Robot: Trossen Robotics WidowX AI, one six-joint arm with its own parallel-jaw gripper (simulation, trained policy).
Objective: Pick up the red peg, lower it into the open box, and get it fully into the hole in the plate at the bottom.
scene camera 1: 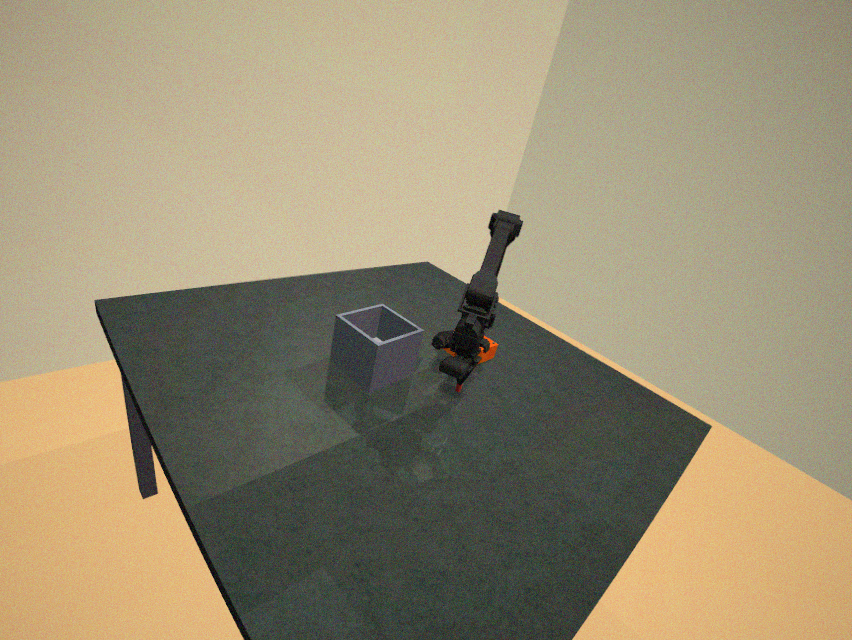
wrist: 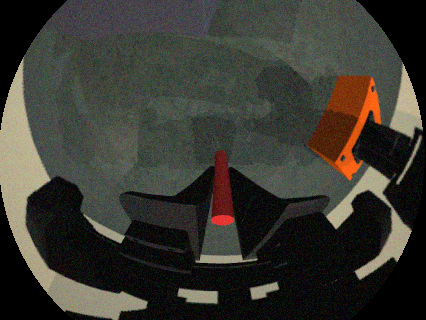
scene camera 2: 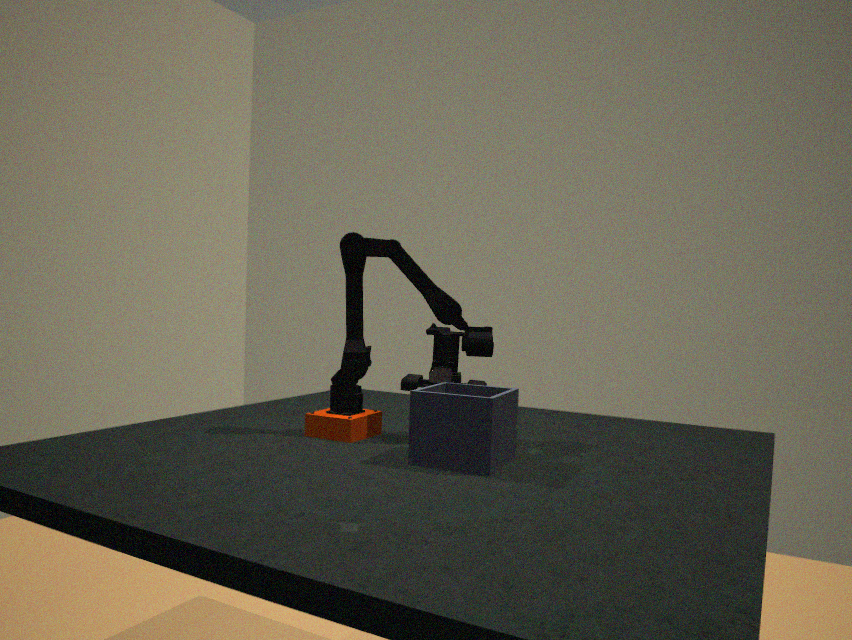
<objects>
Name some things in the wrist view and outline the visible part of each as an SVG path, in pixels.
My gripper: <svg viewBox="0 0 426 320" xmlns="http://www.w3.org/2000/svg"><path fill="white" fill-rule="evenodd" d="M65 310L72 320L113 320ZM25 203L25 225L48 269L89 288L112 293L122 290L148 301L146 309L124 310L118 314L118 320L351 320L397 265L391 257L361 280L355 270L381 255L393 228L390 205L370 189L354 196L350 203L353 213L335 229L322 213L330 203L329 196L280 199L229 167L242 260L257 259L237 264L196 263L200 261L208 227L214 167L206 169L193 184L172 197L121 193L121 207L132 221L121 244L96 232L80 212L83 192L59 175L28 195ZM178 288L216 290L217 302L186 301L178 297ZM277 282L278 289L266 292L266 297L250 297L250 288Z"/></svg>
A red peg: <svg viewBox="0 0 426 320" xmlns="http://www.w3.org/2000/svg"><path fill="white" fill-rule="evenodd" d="M217 151L216 155L214 155L212 223L229 225L234 221L232 193L230 193L232 184L230 184L228 157L226 157L225 151Z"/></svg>
</objects>
